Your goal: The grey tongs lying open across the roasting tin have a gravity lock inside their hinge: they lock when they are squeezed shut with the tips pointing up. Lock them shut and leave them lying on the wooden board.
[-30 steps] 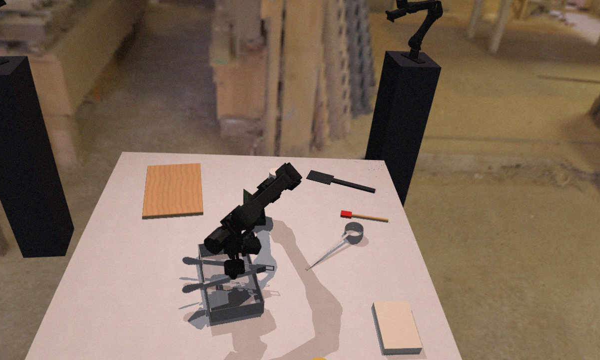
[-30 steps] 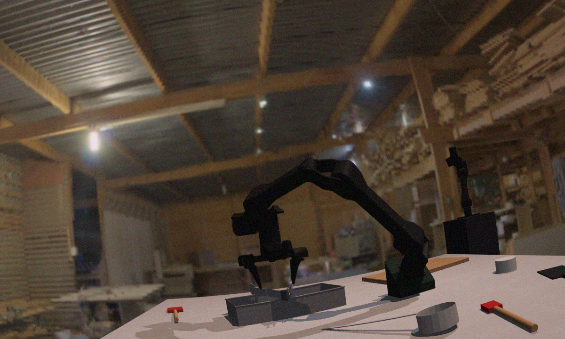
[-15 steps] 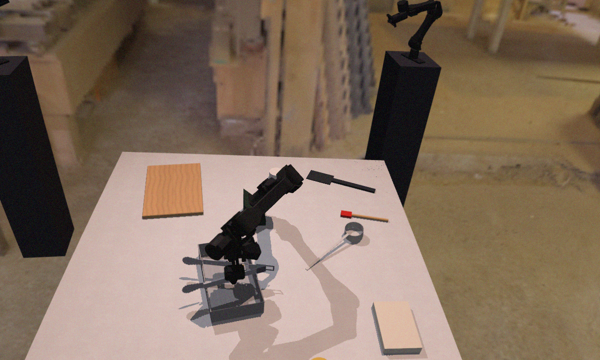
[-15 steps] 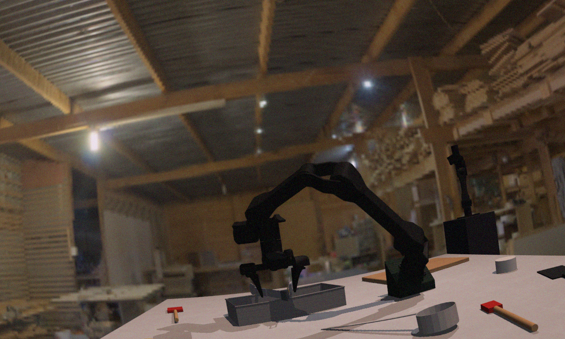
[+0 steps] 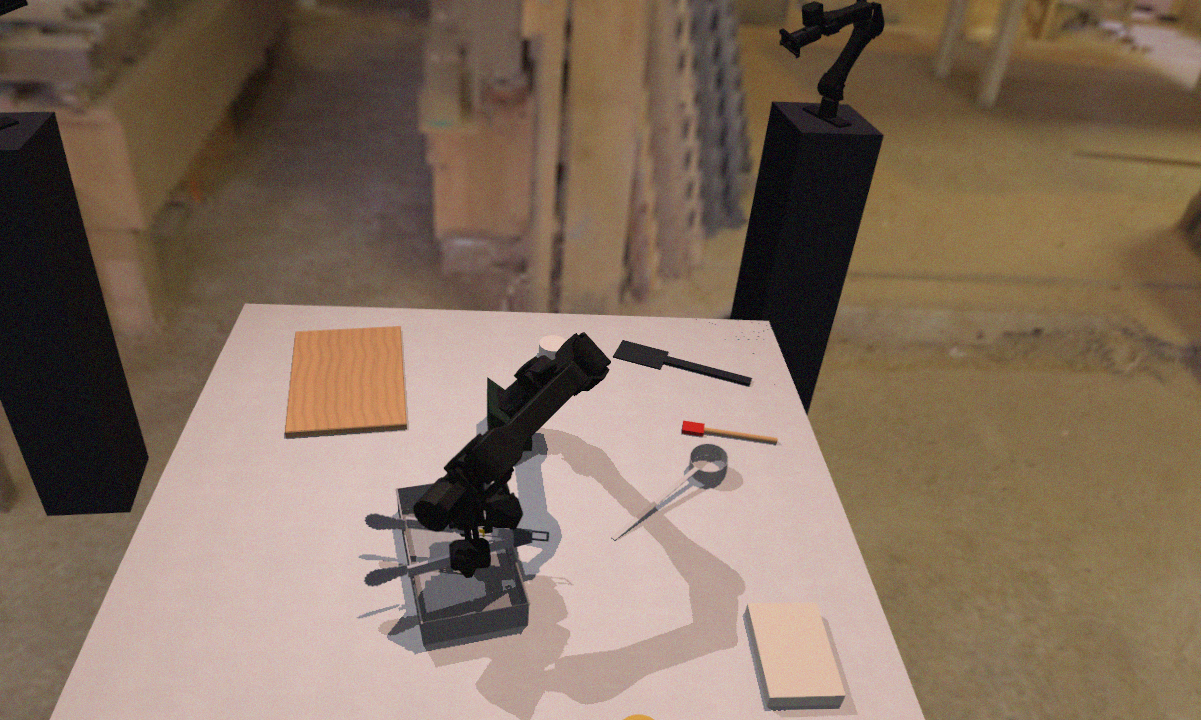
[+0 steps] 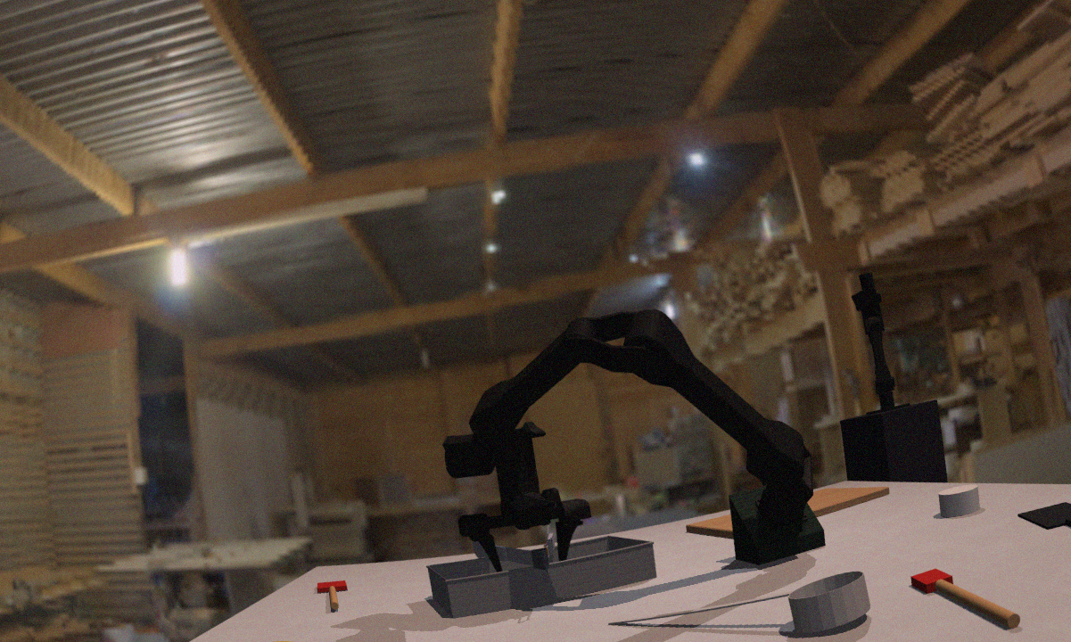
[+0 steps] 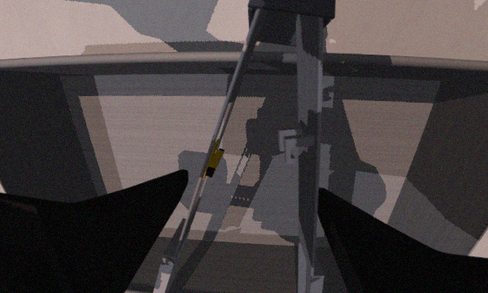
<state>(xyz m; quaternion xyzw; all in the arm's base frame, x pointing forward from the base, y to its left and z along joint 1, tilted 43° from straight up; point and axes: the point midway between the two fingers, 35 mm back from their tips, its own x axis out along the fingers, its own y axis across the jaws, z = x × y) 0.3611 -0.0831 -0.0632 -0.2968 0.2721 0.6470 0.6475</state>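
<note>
The dark grey roasting tin lies 10 mm to the right of my gripper tip, 10 mm below it and 10 mm behind it. The rest, counted from my gripper tip: yellow disc (350 mm ahead, 230 mm to the left, 20 mm below); then cream block (510 mm to the left, 240 mm ahead, 20 mm below); then wooden board (550 mm behind, 230 mm to the right, 30 mm below).
</note>
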